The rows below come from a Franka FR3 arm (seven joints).
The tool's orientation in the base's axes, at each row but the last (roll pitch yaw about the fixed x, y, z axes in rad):
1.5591, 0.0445, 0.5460
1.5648, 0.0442, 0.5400
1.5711, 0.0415, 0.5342
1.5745, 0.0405, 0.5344
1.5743, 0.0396, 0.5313
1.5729, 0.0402, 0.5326
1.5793, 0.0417, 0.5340
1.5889, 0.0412, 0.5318
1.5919, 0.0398, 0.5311
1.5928, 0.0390, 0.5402
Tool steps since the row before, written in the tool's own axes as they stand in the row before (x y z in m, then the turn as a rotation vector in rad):
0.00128, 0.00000, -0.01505, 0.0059, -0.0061, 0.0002
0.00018, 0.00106, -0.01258, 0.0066, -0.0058, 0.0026
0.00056, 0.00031, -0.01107, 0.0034, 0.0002, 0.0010
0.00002, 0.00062, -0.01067, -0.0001, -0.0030, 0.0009
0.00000, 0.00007, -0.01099, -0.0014, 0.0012, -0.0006
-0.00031, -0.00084, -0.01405, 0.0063, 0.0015, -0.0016
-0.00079, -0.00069, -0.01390, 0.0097, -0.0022, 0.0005
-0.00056, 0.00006, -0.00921, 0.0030, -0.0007, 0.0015
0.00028, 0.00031, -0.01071, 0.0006, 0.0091, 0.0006
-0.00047, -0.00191, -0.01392, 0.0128, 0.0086, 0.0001
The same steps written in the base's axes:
-0.00673, 0.01352, -0.00023, 0.0049, 0.0027, -0.0064
-0.00628, 0.01091, 0.00098, 0.0068, 0.0010, -0.0061
-0.00514, 0.00982, 0.00029, 0.0034, 0.0009, 0.0001
-0.00539, 0.00920, 0.00066, 0.0003, -0.0009, -0.0030
-0.00556, 0.00948, 0.00011, -0.0015, -0.0002, 0.0013
-0.00743, 0.01193, -0.00080, 0.0047, 0.0046, 0.0012
-0.00778, 0.01156, -0.00054, 0.0085, 0.0045, -0.0026
-0.00514, 0.00766, 0.00025, 0.0033, 0.0002, -0.0008
-0.00516, 0.00938, 0.00052, 0.0012, -0.0002, 0.0091
-0.00764, 0.01170, -0.00158, 0.0114, 0.0065, 0.0081

